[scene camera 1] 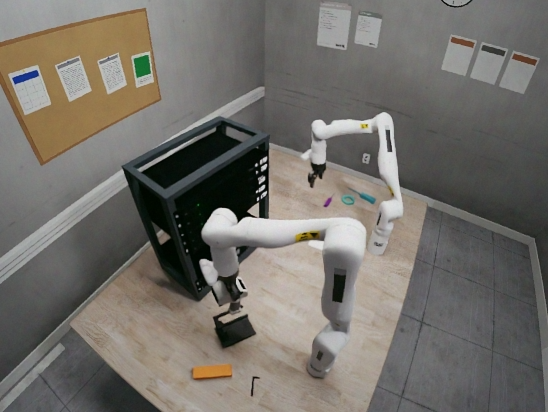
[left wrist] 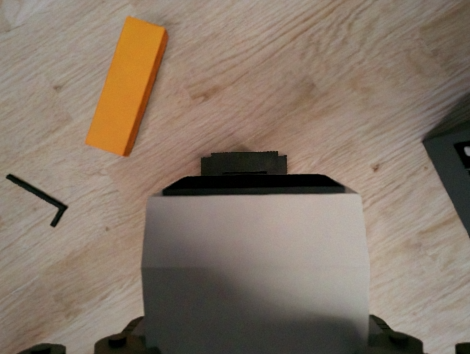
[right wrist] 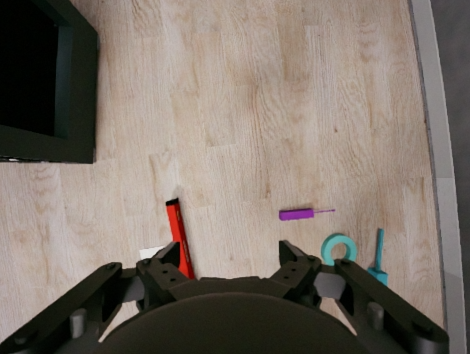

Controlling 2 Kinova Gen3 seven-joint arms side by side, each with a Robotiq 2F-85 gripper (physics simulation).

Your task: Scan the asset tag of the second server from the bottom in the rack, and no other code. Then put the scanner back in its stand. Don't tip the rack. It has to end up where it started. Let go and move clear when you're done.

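My left gripper is shut on the white-grey scanner, with its lower end right over the black stand. Whether the scanner touches the stand I cannot tell. My right gripper is open and empty, high above the table beyond the rack. The dark rack stands upright. White server labels show at its right edge in the scene view; their codes are too small to read. The left arm hides part of the rack's lower front.
An orange block and a black hex key lie near the stand. A purple screwdriver, teal ring, teal tool, red tool and white card lie beyond.
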